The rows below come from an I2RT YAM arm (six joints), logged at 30 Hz.
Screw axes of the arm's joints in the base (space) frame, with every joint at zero. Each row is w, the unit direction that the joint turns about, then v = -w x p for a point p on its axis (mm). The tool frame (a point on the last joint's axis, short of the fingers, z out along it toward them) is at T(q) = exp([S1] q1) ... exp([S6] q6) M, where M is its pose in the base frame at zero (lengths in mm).
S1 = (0, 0, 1, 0, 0, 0)
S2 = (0, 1, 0, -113.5, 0, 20)
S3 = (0, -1, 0, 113.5, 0, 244)
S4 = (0, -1, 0, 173.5, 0, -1)
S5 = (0, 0, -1, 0, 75, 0)
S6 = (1, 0, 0, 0, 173.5, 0)
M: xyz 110.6 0 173.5 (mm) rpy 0 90 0 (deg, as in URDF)
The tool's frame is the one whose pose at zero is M.
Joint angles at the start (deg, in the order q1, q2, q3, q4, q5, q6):
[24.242, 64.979, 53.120, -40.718, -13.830, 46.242]
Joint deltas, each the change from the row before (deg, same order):
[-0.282, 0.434, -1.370, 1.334, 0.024, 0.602]
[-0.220, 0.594, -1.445, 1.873, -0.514, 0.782]
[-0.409, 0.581, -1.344, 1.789, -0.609, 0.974]
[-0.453, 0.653, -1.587, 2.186, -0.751, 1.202]
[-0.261, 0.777, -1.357, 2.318, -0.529, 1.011]
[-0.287, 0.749, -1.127, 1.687, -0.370, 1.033]
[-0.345, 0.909, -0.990, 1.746, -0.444, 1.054]
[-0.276, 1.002, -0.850, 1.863, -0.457, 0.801]
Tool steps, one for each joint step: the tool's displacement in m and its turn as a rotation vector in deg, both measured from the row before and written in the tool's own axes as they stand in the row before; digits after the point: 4 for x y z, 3 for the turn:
[0.0005, -0.0045, 0.0064, 0.426, 0.136, 0.932]
[0.0004, -0.0039, 0.0073, -0.173, 0.361, 0.993]
[-0.0002, -0.0042, 0.0065, -0.207, 0.304, 1.326]
[-0.0001, -0.0050, 0.0074, -0.347, 0.335, 1.567]
[-0.0004, -0.0038, 0.0071, -0.419, 0.137, 1.162]
[-0.0003, -0.0040, 0.0061, -0.033, 0.228, 1.307]
[-0.0009, -0.0038, 0.0061, -0.093, 0.230, 1.364]
[-0.0012, -0.0030, 0.0060, -0.236, 0.189, 1.010]

